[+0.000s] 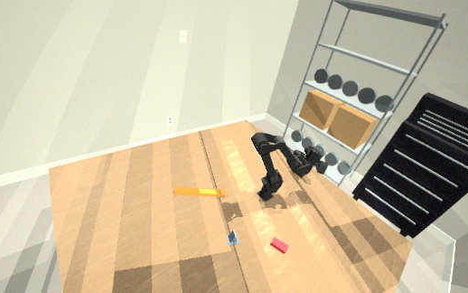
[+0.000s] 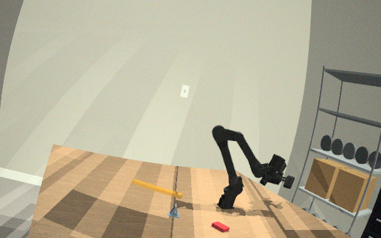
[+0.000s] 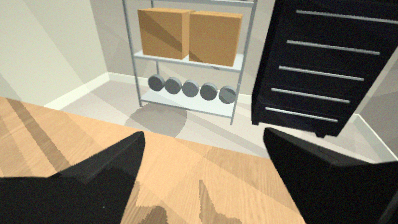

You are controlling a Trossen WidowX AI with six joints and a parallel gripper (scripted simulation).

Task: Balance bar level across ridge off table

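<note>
Now: gripper tip 600 mm short of the yellow bar, 190 mm to the left of it and 130 mm above it. The rest, counted from my gripper tip: red block (470 mm ahead, 210 mm to the left, 130 mm below).
</note>
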